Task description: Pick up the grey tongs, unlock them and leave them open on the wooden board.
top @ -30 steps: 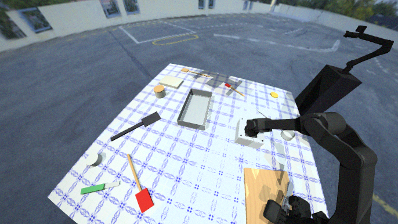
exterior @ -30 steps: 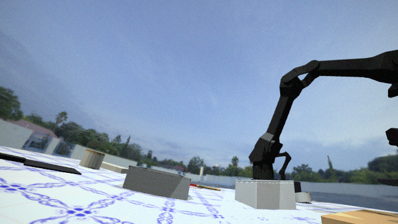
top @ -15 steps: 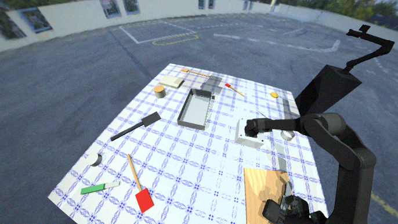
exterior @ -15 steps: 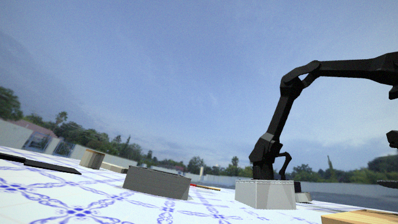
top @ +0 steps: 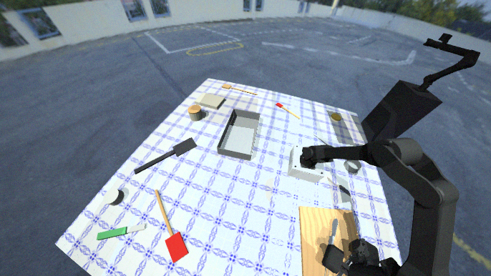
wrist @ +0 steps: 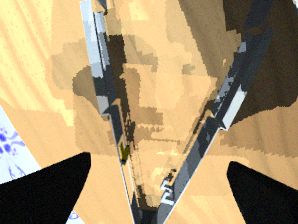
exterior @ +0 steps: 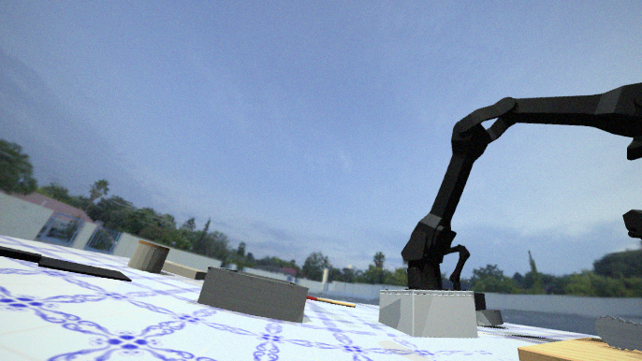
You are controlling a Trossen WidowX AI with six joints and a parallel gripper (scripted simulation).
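Right now my gripper tip is 40 mm above the wooden board, 20 mm to the left of it and 10 mm past it. From my gripper tip the other things lie so: black spatula: 770 mm ahead, 300 mm to the right, 40 mm below; then grey roasting tin: 520 mm to the right, 440 mm ahead, 20 mm below; then red spatula: 600 mm ahead, 40 mm below.
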